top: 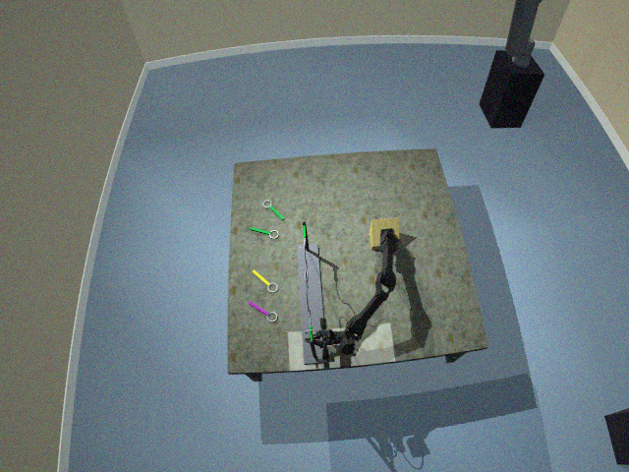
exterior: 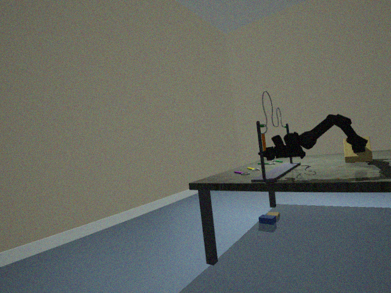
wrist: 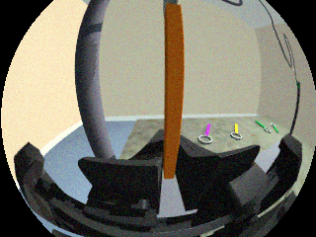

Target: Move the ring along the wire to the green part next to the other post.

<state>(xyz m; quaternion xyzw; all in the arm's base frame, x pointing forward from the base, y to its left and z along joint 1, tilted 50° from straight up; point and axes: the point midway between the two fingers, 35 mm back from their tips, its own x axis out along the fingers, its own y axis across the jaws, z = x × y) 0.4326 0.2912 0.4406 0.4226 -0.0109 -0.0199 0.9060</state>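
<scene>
The orange-handled ring is 40 mm behind my gripper tip and 80 mm above it.
</scene>
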